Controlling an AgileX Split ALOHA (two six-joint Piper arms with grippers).
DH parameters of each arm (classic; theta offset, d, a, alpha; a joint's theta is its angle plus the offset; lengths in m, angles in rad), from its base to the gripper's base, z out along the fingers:
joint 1: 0 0.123 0 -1.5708
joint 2: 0.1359 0 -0.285 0
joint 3: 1.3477 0 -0.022 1.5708
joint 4: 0 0.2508 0 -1.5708
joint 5: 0 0 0.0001 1.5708
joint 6: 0 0.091 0 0
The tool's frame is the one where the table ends.
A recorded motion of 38 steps. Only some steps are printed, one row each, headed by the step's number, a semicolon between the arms.
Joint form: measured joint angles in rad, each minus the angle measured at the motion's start. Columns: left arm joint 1, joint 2, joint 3, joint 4, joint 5, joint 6; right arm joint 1, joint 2, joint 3, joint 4, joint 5, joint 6.
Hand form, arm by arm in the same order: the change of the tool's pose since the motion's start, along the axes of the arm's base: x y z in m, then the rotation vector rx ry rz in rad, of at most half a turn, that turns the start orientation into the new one. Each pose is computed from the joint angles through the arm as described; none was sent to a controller.
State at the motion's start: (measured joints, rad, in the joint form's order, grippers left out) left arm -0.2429 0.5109 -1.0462 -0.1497 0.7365 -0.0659; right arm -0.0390 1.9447 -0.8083 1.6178 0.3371 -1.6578
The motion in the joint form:
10: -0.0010 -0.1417 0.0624 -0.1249 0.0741 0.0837; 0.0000 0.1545 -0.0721 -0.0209 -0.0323 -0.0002
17: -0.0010 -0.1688 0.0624 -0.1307 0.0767 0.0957; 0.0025 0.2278 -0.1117 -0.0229 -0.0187 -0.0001
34: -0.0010 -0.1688 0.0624 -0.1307 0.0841 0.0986; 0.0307 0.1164 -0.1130 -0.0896 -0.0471 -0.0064
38: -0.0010 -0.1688 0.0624 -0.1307 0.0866 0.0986; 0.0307 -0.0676 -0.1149 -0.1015 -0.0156 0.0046
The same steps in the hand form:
10: -0.0378 0.0003 -0.0174 -0.0109 -0.0170 -0.0983; 0.0126 -0.0033 -0.0400 -0.0351 0.0849 0.0038
17: -0.0461 0.0019 -0.0172 -0.0085 -0.0450 -0.1037; 0.0183 -0.0014 -0.0585 -0.0226 0.1177 0.0147
34: -0.0462 0.0018 -0.0179 -0.0031 -0.0394 -0.1055; 0.0247 0.0058 -0.0209 -0.0884 0.0036 0.0903
38: -0.0462 0.0018 -0.0181 -0.0022 -0.0371 -0.1061; 0.0279 0.0085 0.0453 -0.0730 -0.1793 0.1012

